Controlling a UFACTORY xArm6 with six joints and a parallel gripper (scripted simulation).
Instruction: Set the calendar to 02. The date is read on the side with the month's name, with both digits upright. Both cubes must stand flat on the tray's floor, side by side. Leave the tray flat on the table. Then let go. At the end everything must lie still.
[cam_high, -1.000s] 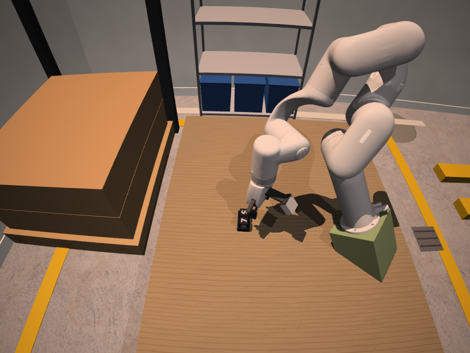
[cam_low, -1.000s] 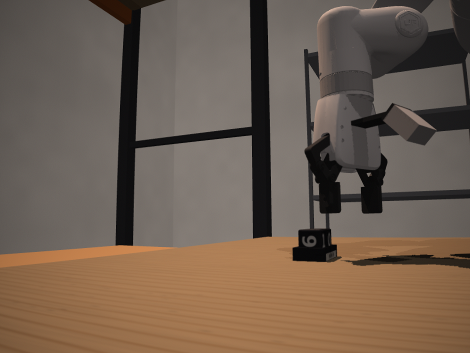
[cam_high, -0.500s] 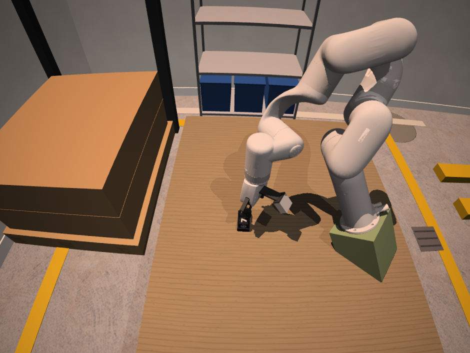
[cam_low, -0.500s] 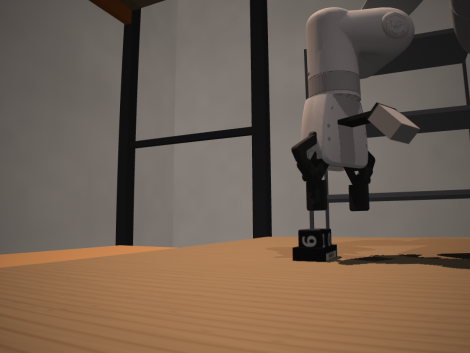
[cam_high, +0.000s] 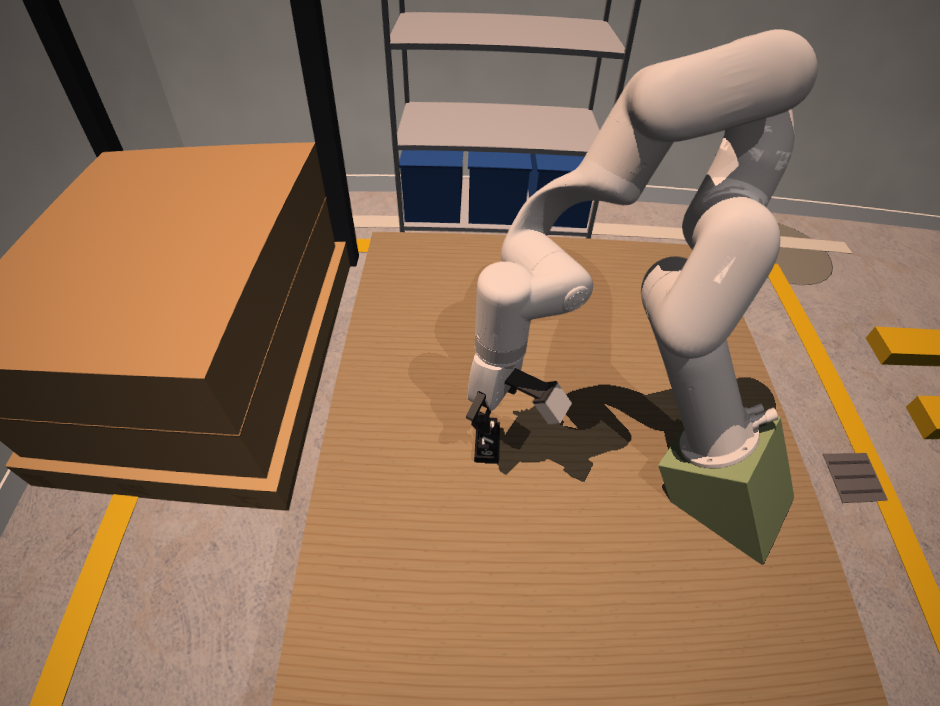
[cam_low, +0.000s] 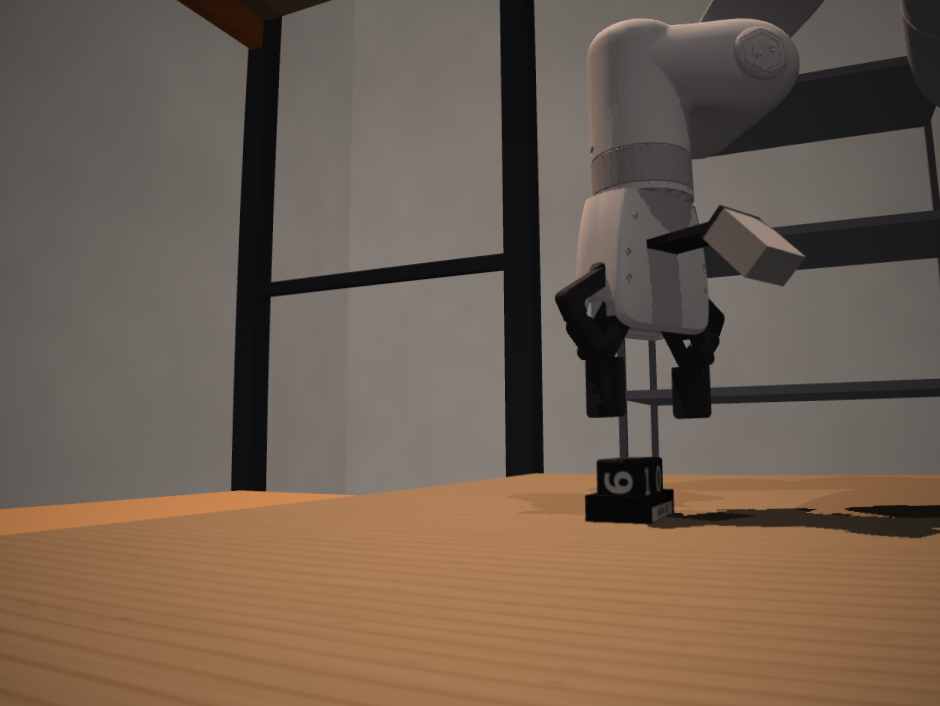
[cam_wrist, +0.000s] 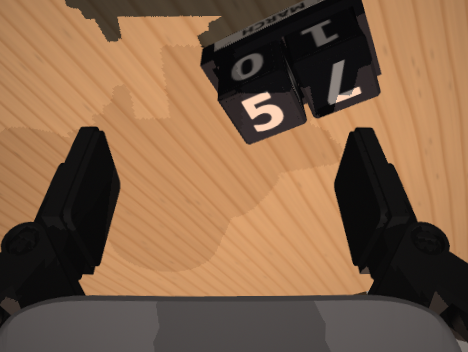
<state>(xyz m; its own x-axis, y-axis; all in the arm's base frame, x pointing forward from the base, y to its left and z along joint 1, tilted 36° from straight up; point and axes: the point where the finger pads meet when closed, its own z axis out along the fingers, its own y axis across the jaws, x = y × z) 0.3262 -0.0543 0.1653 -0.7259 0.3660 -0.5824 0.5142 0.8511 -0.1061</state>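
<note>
My hand is 5 cm above the cube, 4 cm to the right of it and 1 cm short of it. Also, from my hand: black calendar tray: 7 cm below, 3 cm to the left, 1 cm ahead.
</note>
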